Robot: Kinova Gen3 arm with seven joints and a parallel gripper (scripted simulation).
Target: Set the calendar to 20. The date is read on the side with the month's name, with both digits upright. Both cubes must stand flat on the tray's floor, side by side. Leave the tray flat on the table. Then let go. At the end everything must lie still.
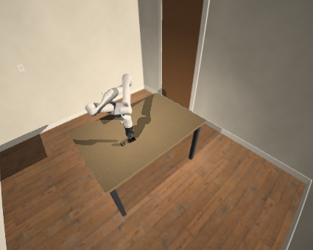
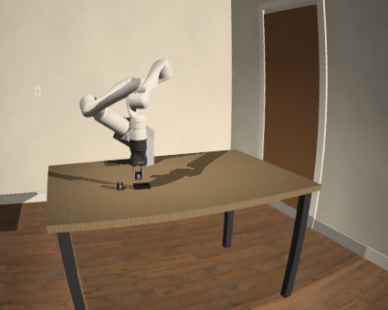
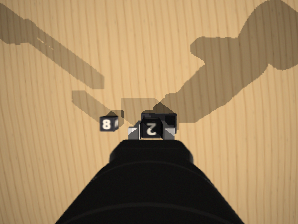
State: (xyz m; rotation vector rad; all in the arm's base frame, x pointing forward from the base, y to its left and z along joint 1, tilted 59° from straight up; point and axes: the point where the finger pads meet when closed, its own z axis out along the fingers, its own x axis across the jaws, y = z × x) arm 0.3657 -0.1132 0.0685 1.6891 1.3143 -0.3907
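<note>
Right now the dark tray is 1 cm ahead of my hand, 1 cm to the left of it and 6 cm below it. Also, from my hand: dark cube 3 cm behind, 8 cm to the right, 6 cm below.
</note>
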